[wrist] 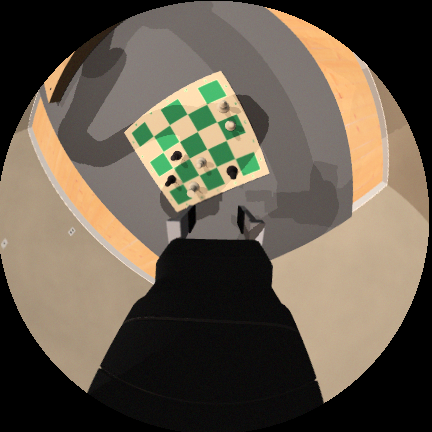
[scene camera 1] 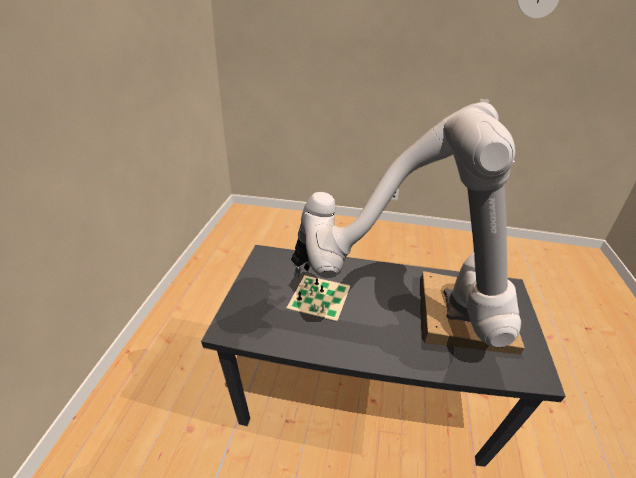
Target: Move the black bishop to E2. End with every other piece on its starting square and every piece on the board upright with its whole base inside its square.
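Places are measured from the arm's base along level axes (x down, y left, z ahead), in millimetres.
Where they show: gripper, fingertip midpoint: (wrist: 216, 213) (scene camera 1: 301, 272); arm's base, origin of the base link: (scene camera 1: 465, 307).
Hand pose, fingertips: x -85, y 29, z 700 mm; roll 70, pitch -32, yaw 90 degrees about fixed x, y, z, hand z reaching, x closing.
Things, the pixels of their top centre, and the offset from my fingertips.
- chessboard, middle of its top: (wrist: 193, 145) (scene camera 1: 319, 296) dx +122, dy -2, dz -80 mm
- black piece, middle of its top: (wrist: 233, 177) (scene camera 1: 299, 291) dx +78, dy +32, dz -1 mm
The chessboard (scene camera 1: 340, 304) (wrist: 150, 120) lies on the table with three black pieces. One black piece (scene camera 1: 299, 296) (wrist: 232, 172) stands near the edge closest to my gripper. A second (scene camera 1: 321, 288) (wrist: 176, 155) is farther in, and a third (scene camera 1: 316, 281) (wrist: 170, 181) stands near a side edge. Which is the bishop is too small to tell; square labels are unreadable. My gripper (scene camera 1: 302, 269) (wrist: 216, 213) is open and empty, above and just beyond the board's edge. In the scene view the wrist partly hides the gripper.
Pale pieces stand on the board: one (scene camera 1: 306, 283) (wrist: 194, 188) near the gripper-side edge, one (scene camera 1: 311, 291) (wrist: 201, 162) between the black pieces, and two (scene camera 1: 315, 307) (wrist: 223, 106), (scene camera 1: 322, 308) (wrist: 230, 125) close together at another edge. The arm's wooden base (scene camera 1: 431, 334) is at the table's right.
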